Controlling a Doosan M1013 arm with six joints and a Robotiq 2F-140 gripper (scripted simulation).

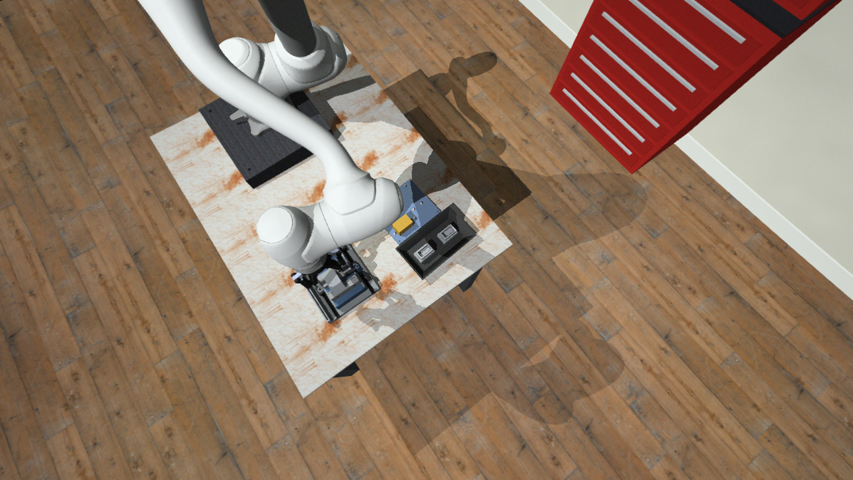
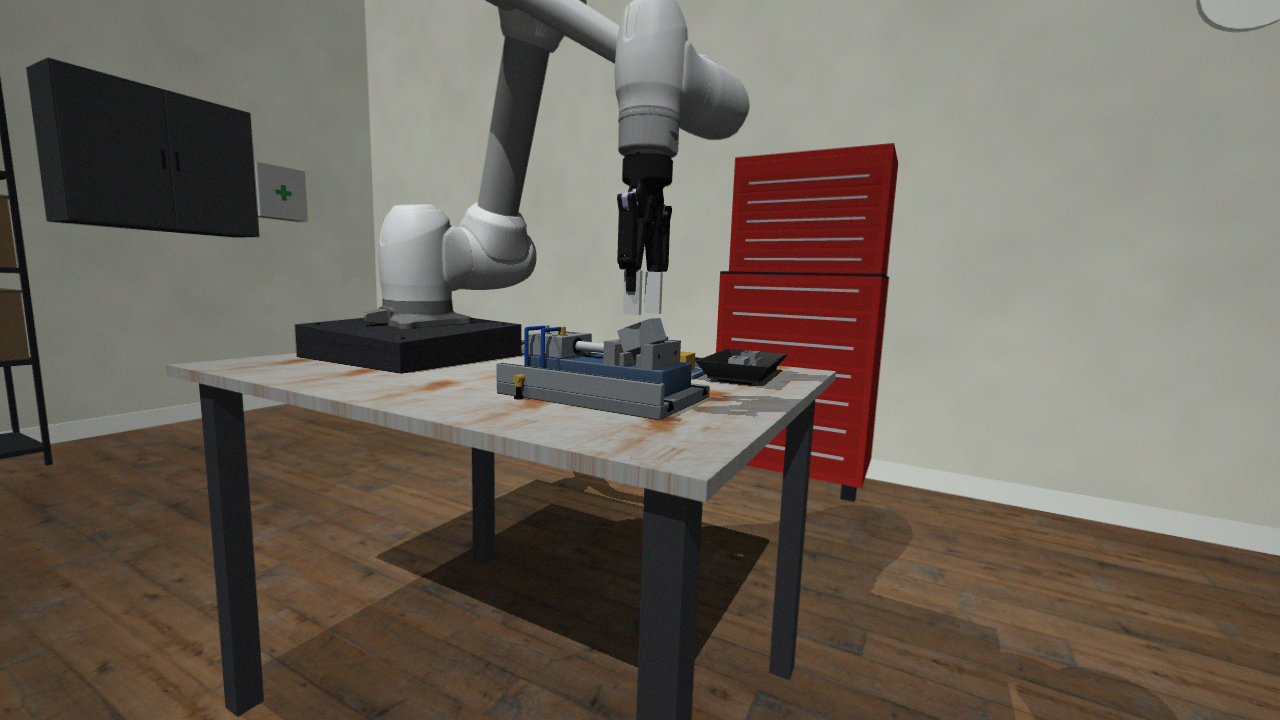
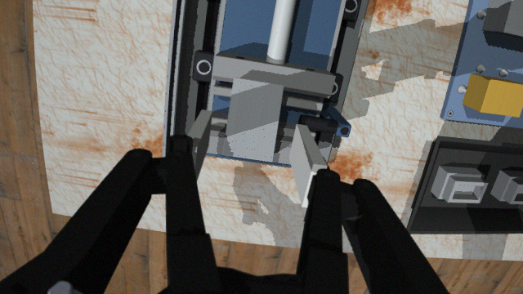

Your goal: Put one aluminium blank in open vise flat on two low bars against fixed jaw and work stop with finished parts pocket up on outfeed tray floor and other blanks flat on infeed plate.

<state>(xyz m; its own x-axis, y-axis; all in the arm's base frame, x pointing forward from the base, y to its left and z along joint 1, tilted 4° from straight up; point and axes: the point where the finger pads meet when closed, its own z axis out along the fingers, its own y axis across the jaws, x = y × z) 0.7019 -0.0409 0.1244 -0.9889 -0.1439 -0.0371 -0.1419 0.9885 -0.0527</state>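
My hand is 60 mm above the aluminium blank. The rest, counted from my hand: moving jaw: 40 mm behind, 10 mm to the left, 90 mm below; then piston rod: 90 mm behind, 90 mm below; then work stop: 10 mm behind, 60 mm to the left, 80 mm below.
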